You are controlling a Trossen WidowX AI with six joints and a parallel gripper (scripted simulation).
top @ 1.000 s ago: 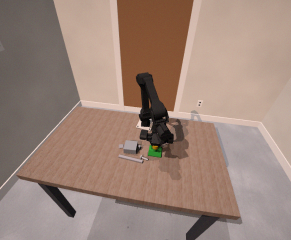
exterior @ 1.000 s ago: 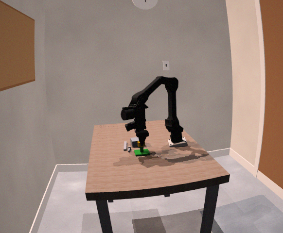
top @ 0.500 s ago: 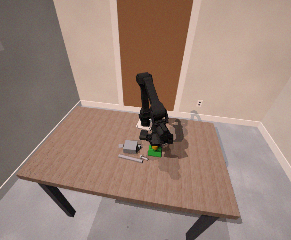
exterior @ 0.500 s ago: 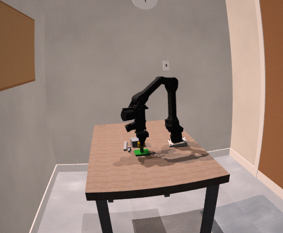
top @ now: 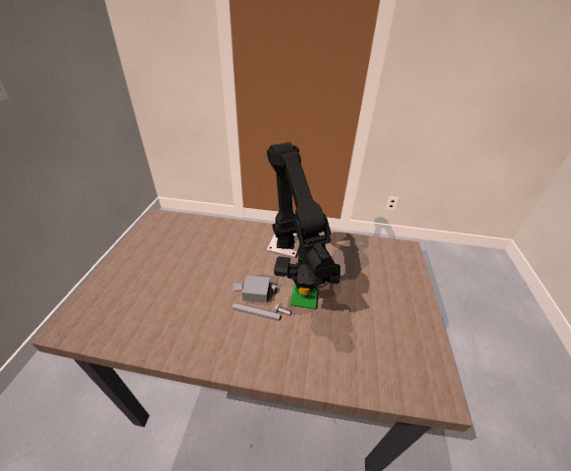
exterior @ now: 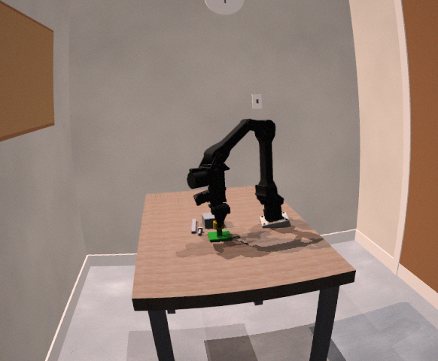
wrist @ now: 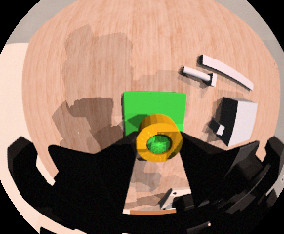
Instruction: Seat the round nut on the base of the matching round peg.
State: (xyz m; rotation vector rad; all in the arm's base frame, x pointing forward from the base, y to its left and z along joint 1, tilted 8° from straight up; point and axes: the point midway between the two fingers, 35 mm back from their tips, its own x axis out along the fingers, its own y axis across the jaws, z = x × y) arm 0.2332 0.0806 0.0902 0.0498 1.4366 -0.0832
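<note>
My hand is 70 mm to the left of the bolt, 70 mm above it and 60 mm short of it. From my hand the other things lie so: grey rod 140 mm to the right, 70 mm below, 70 mm ahead; then grey block 150 mm to the right, 60 mm below, 10 mm behind.
</note>
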